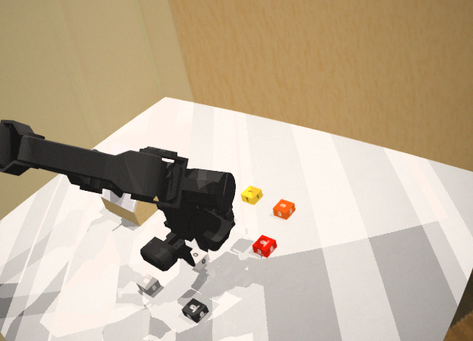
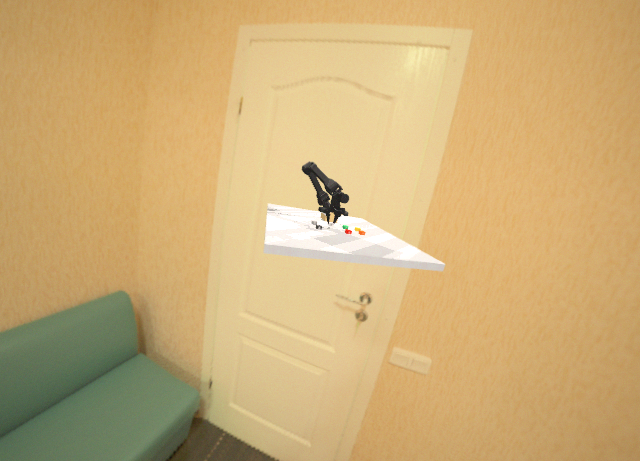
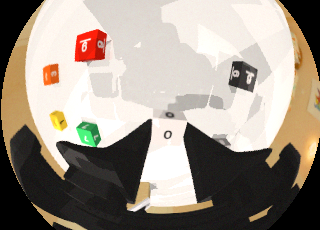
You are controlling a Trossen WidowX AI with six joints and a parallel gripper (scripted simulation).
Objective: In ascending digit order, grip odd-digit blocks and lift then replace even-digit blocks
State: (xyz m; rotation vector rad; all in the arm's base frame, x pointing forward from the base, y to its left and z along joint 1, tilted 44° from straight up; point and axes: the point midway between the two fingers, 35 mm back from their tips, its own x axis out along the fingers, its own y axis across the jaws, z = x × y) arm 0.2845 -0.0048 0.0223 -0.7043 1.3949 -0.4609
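Right now the yellow block is 6 cm behind my gripper tip, 20 cm to the left of it and 1 cm below it. The rest, counted from my gripper tip: black block (8 cm ahead, 8 cm to the right, 1 cm below); white block (right at my gripper tip); grey block (4 cm behind, 10 cm to the right, 1 cm below).
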